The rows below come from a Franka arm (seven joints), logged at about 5 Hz.
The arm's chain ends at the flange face. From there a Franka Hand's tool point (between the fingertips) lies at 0.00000 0.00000 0.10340 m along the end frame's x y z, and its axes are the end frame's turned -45 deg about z.
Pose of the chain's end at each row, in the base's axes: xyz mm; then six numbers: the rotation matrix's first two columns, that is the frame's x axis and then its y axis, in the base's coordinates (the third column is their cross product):
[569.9 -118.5 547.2 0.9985 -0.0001 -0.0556 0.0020 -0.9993 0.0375]
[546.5 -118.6 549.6 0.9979 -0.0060 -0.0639 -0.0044 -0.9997 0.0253]
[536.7 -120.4 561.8 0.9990 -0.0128 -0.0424 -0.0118 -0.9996 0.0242]
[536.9 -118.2 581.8 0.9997 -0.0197 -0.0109 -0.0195 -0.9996 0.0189]
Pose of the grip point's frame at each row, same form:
[564.2 -122.4 444.0 0.7046 0.7065 -0.0658 0.7075 -0.7067 -0.0128]
[539.9 -121.2 446.4 0.7087 0.7027 -0.0631 0.7025 -0.7111 -0.0273]
[532.3 -122.8 458.5 0.7147 0.6978 -0.0471 0.6981 -0.7159 -0.0129]
[535.7 -120.1 478.4 0.7207 0.6929 -0.0211 0.6931 -0.7208 0.0057]

